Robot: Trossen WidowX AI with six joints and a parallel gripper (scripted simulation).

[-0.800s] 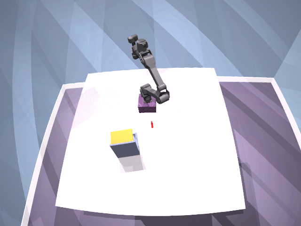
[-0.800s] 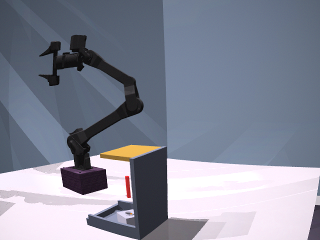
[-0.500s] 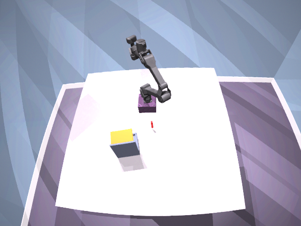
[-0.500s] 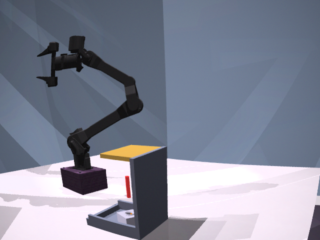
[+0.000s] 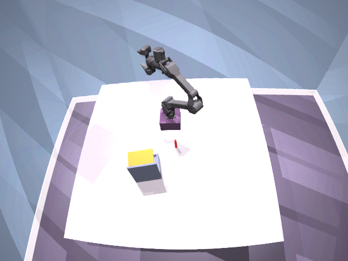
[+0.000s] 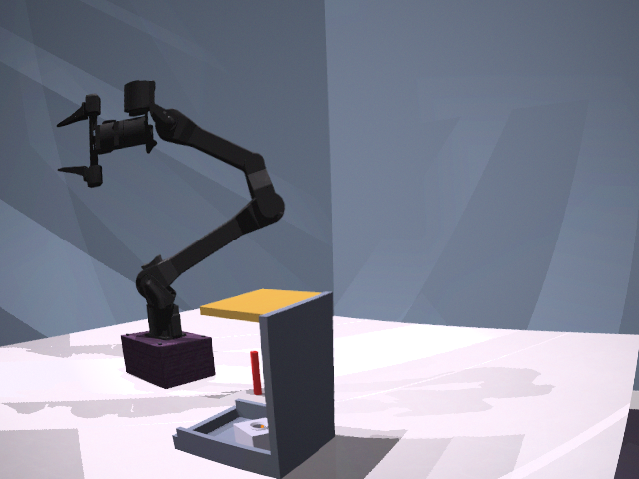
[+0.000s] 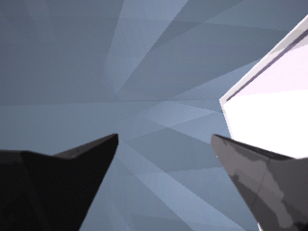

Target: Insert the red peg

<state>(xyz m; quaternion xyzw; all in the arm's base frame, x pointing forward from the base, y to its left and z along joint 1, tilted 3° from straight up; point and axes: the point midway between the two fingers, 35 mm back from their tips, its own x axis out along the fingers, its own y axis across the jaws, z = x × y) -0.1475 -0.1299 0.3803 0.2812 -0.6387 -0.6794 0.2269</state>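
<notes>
The red peg lies 42 cm below my gripper tip, 39 cm ahead of it and 14 cm to the left of it. Round my gripper tip: grey box wall (59 cm ahead, 35 cm below, 5 cm to the right); yellow roof (54 cm ahead, 25 cm below, 6 cm to the right).
</notes>
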